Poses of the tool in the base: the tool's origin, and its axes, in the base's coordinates. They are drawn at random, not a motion.
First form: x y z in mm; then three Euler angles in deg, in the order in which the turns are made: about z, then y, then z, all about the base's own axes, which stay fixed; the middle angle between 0 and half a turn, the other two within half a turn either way.
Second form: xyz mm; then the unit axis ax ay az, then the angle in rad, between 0 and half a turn. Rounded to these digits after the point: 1 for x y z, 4 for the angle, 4 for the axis.
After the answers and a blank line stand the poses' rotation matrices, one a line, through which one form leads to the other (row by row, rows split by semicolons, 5 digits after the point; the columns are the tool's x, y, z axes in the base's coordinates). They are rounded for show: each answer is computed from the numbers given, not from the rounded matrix.
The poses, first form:
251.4 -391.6 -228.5 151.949 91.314 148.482
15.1 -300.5 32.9 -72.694 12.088 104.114
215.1 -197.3 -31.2 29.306 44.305 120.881
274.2 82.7 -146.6 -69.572 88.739 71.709
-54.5 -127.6 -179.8 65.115 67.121 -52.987
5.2 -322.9 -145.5 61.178 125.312 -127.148
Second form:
251.4 -391.6 -228.5 -0.0272 -0.8992 -0.4367 1.8380
15.1 -300.5 32.9 -0.3640 0.0101 0.9313 0.5866
215.1 -197.3 -31.2 -0.2783 0.2707 0.9216 2.6605
274.2 82.7 -146.6 -0.9433 0.3314 0.0191 1.5491
-54.5 -127.6 -179.8 0.8470 0.5079 0.1573 1.1882
5.2 -322.9 -145.5 0.9600 -0.0699 -0.2710 2.3505

-0.26309 0.45216 -0.85225; -0.39030 0.75797 0.52263; 0.88230 0.47013 -0.02293
0.85498 -0.51615 -0.05107; 0.51491 0.83284 0.20309; -0.06230 -0.19993 0.97783
-0.74038 -0.56861 -0.35850; 0.28435 -0.74819 0.59946; -0.60909 0.34189 0.71563
0.89217 -0.32492 0.31377; -0.28681 0.12912 0.94924; -0.34895 -0.93688 0.02201
0.82285 0.12369 0.55464; 0.41547 0.53494 -0.73568; -0.38769 0.83579 0.38879
0.86661 0.07845 -0.49277; -0.30695 -0.69478 -0.65043; -0.39339 0.71493 -0.57803

